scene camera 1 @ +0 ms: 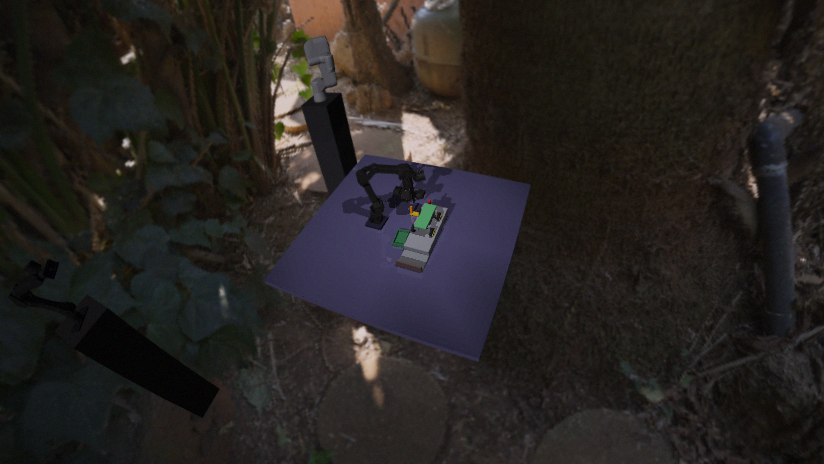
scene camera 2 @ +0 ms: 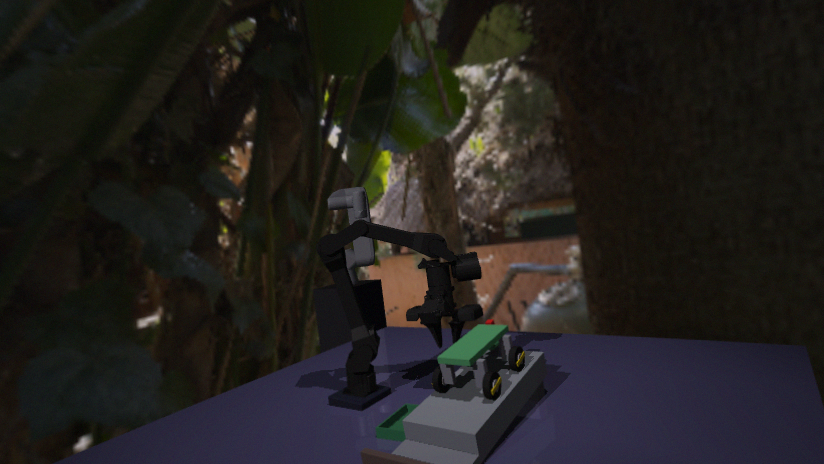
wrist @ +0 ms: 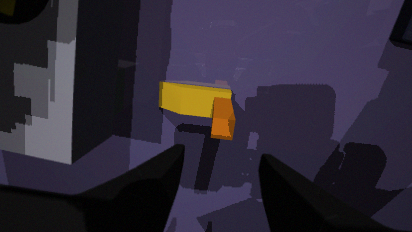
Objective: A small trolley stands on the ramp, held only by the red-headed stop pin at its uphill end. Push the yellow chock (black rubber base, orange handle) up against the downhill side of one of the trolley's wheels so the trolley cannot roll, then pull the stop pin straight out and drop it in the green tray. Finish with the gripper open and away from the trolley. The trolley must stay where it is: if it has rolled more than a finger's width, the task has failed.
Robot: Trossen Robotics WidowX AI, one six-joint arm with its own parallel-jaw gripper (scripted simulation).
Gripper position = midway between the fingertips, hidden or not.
Observation:
In view: my gripper (scene camera 2: 448, 347), a yellow chock (wrist: 215, 103) and a green-decked trolley (scene camera 2: 467, 351).
My gripper is seen too in the wrist view (wrist: 222, 157).

